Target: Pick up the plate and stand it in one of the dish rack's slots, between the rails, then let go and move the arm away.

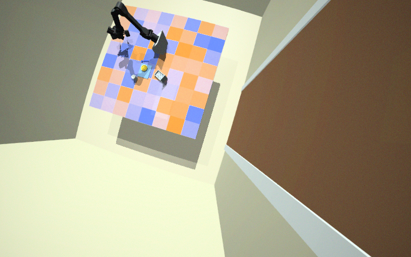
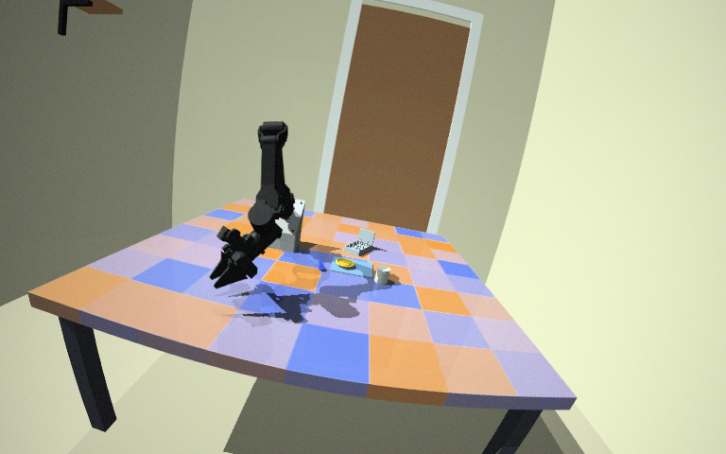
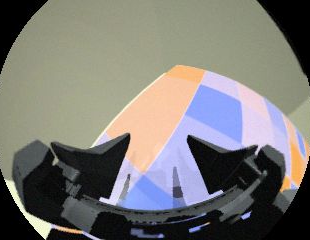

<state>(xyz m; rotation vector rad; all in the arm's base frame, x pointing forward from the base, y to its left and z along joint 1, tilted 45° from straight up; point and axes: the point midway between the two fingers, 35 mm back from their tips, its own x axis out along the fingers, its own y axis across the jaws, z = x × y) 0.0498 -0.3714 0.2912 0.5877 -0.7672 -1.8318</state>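
Now: gripper tip 42 cm to the right of the yellow plate, 26 cm short of it and 4 cm above it. The rest, counted from my gripper tip: light blue mat: 43 cm to the left, 28 cm ahead, 5 cm below; then white cup: 40 cm ahead, 37 cm to the left, 3 cm below.
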